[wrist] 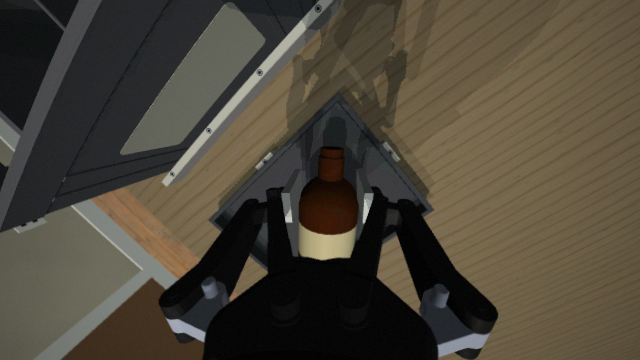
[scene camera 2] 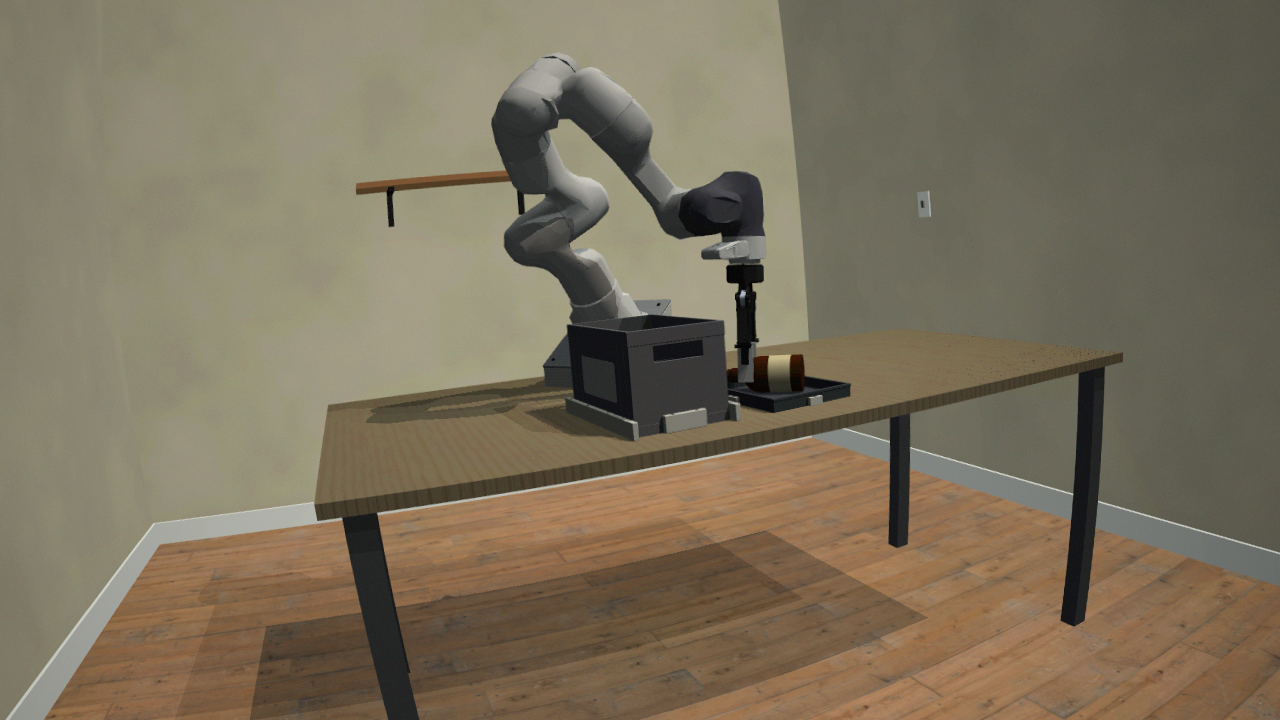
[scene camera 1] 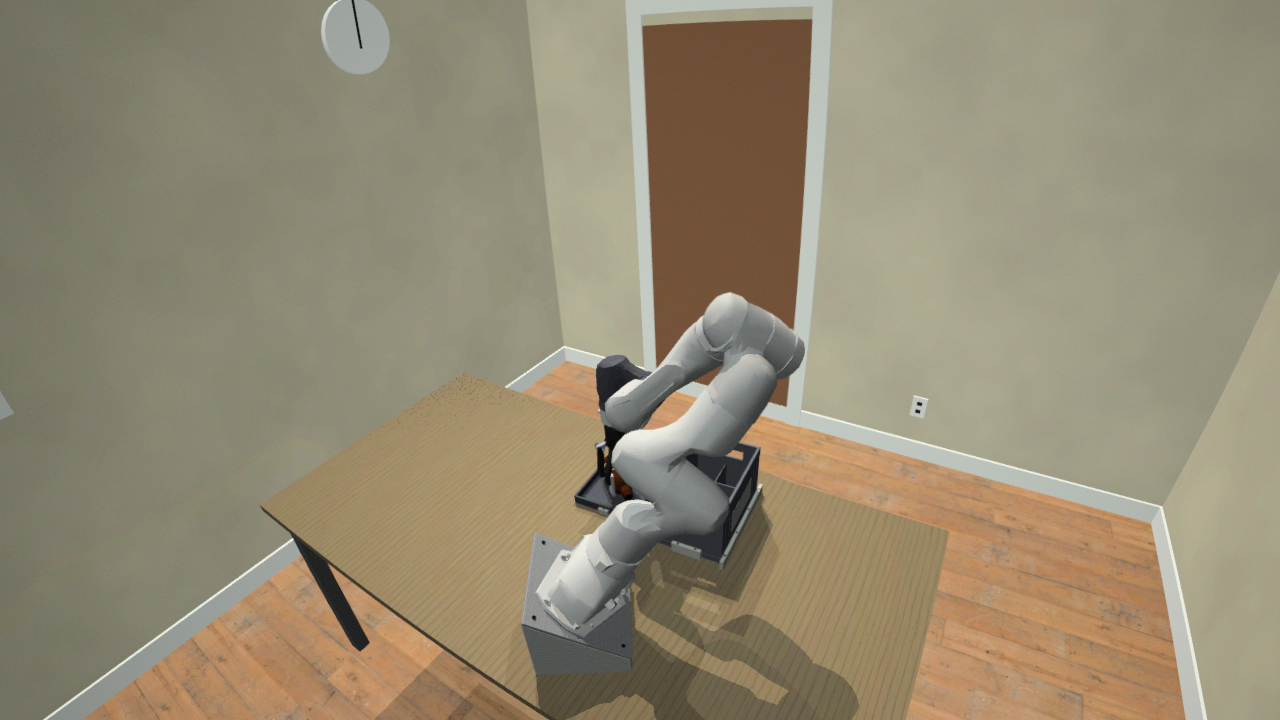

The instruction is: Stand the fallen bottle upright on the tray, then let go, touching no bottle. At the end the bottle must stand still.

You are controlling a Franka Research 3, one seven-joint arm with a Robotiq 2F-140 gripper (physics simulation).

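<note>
The brown bottle with a cream label (scene camera 1: 623,489) (scene camera 2: 779,372) (wrist: 328,212) lies on its side in the dark tray (scene camera 2: 832,392) (wrist: 280,186). In the scene camera 2 view its neck points left, toward the crate, and its base points right. My gripper (scene camera 2: 746,372) (wrist: 328,180) points down and is shut on the bottle, with a pad at each side of the shoulder, between label and neck. In the wrist view the label's lower part and the base are hidden by the gripper's body. In the scene camera 1 view the arm hides much of the bottle and tray.
A tall dark crate with inner dividers (scene camera 1: 750,488) (scene camera 2: 684,389) (wrist: 105,100) stands close beside the tray, on the neck side of the bottle. Pale strips run along its foot. Small pale blocks sit against the tray's outer sides. The wooden table (scene camera 1: 429,474) (scene camera 2: 447,447) ends just beyond the crate and tray.
</note>
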